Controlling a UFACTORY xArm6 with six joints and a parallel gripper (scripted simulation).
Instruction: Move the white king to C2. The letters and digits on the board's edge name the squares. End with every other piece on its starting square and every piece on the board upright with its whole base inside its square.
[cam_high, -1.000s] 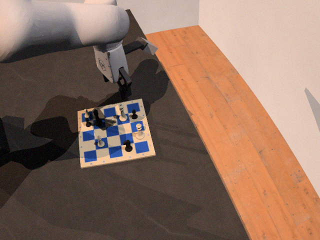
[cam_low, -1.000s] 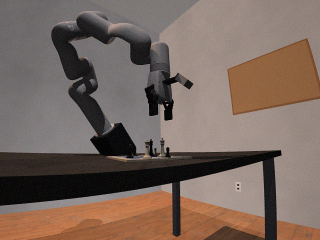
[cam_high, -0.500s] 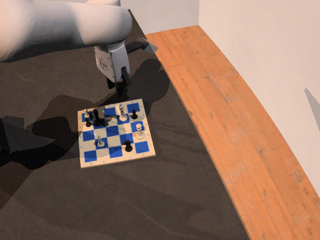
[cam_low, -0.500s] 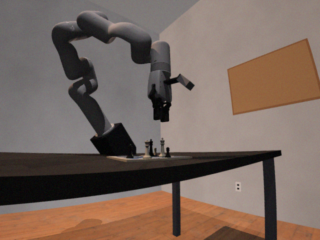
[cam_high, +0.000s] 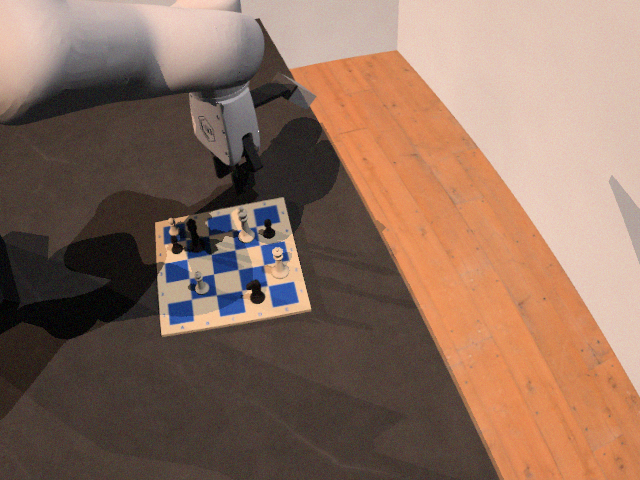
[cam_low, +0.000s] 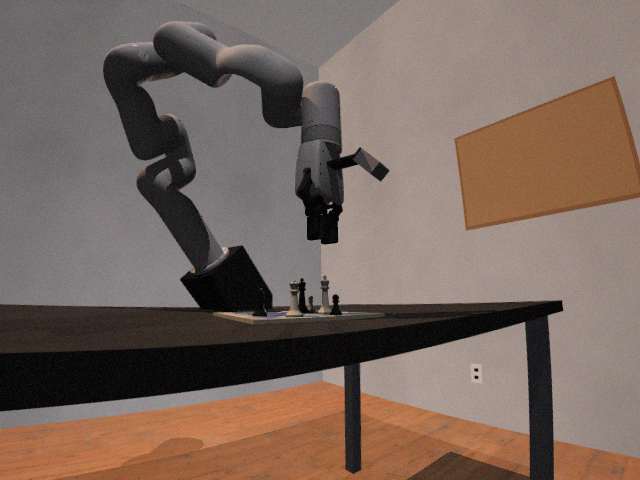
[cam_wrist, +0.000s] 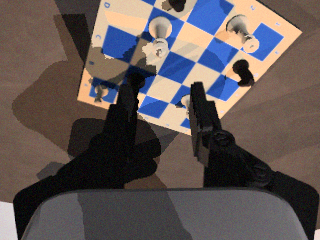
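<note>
The white king lies 110 mm below my hand. Also, from my hand: white pawn (130 mm below, 100 mm behind, 70 mm to the left); chessboard (140 mm below, 50 mm behind, 30 mm to the right); white queen (120 mm below, 80 mm to the right, 20 mm ahead).
</note>
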